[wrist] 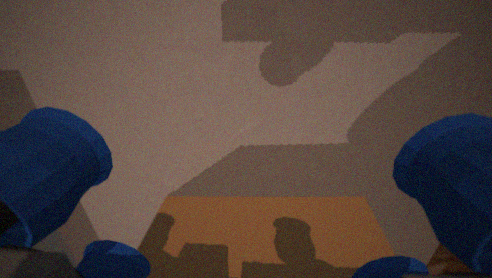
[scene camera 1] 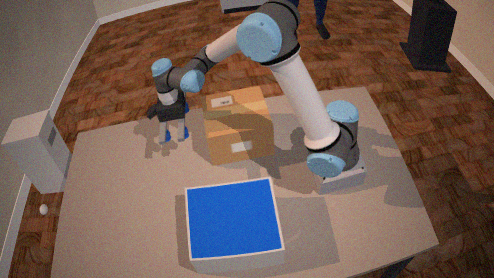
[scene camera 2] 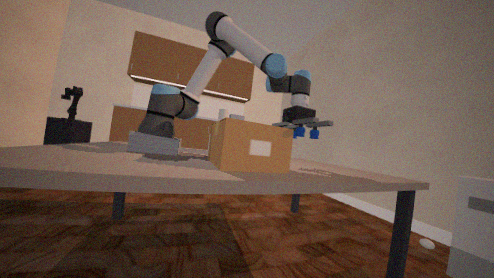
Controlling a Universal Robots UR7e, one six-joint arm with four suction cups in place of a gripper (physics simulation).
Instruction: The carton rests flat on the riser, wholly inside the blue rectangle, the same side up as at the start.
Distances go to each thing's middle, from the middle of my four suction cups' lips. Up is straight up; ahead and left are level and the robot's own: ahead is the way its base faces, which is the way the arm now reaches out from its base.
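The brown carton (scene camera 1: pixel 238 126) is 22 cm behind my suction cup, 5 cm to the right of it and 7 cm below it. There's a riser with blue rectangle (scene camera 1: pixel 237 222) as well, and that riser with blue rectangle is 40 cm to the left of my suction cup, 24 cm behind it and 9 cm below it. Going by their middles, the brown carton is the nearest to my suction cup of the things named here.
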